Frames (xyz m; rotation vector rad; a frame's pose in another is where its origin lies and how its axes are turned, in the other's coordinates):
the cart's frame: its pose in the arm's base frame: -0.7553 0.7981 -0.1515 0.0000 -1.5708 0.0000
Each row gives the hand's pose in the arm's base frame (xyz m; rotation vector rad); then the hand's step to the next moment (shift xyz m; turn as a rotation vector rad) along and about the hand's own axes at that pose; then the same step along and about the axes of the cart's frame.
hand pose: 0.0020 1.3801 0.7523 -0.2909 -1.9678 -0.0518
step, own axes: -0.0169 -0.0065 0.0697 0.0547 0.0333 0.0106
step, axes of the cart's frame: -0.0430 0.0025 0.0577 0.0422 0.0439 0.0226
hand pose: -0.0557 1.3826 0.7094 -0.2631 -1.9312 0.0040
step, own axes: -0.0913 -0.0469 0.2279 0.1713 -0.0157 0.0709
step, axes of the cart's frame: -0.1622 -0.0347 0.1870 0.1335 0.0251 0.1271
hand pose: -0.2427 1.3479 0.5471 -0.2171 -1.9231 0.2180
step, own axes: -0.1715 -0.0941 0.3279 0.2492 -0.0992 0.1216
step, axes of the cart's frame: -0.2456 -0.1501 0.2509 0.2072 -0.0381 0.2058
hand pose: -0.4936 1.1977 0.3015 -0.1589 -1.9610 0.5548
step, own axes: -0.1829 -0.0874 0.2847 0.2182 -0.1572 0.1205
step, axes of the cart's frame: -0.2106 -0.2295 0.1584 0.2081 -0.0999 0.1832
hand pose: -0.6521 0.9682 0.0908 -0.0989 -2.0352 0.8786
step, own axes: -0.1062 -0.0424 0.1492 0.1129 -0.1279 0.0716
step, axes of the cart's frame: -0.1010 -0.1537 0.0389 0.1332 -0.0915 0.0902
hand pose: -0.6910 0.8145 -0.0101 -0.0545 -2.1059 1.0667
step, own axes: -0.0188 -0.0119 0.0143 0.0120 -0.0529 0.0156
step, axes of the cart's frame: -0.0082 -0.0240 -0.0075 0.0390 -0.0406 0.0036
